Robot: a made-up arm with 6 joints.
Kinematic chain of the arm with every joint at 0, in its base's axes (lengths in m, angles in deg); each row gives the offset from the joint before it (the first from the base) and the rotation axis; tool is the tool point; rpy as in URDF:
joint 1: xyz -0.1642 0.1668 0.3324 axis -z
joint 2: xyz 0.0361 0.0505 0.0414 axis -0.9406 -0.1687 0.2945
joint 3: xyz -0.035 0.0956 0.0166 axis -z
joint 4: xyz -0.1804 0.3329 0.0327 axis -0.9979 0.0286 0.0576
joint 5: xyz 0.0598 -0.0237 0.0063 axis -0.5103 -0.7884 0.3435
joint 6: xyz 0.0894 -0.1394 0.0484 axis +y
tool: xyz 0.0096 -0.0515 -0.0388 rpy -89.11 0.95 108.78
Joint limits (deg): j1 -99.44..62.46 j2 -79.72..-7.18 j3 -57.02..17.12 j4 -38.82..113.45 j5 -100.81..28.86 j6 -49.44..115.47
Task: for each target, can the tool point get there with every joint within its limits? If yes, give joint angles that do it. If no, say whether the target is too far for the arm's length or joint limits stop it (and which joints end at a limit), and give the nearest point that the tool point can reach.
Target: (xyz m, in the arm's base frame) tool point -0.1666 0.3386 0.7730
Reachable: yes | joints -4.68 -39.99 -3.21 55.66 -8.42 88.83
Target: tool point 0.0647 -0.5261 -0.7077
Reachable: no: too far | nearest point -0.2578 -0.2453 0.2308 | short by 1.031 m
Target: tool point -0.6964 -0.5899 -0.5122
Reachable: no: too far | nearest point -0.4688 -0.2125 0.2476 | short by 0.878 m
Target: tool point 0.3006 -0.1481 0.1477
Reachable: no: joint limits stop it (at a limit: joint 1, joint 2, joint 3, joint 4, joint 6) | nearest point 0.1273 0.2746 0.3077 | short by 0.484 m
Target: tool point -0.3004 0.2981 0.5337
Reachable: yes | joints -35.58 -37.54 -32.92 -5.04 -0.18 -6.05
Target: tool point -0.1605 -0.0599 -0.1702
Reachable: no: joint limits stop it (at a limit: joint 1, joint 2, joint 3, joint 6) | nearest point -0.2811 -0.1453 0.2221 | short by 0.419 m
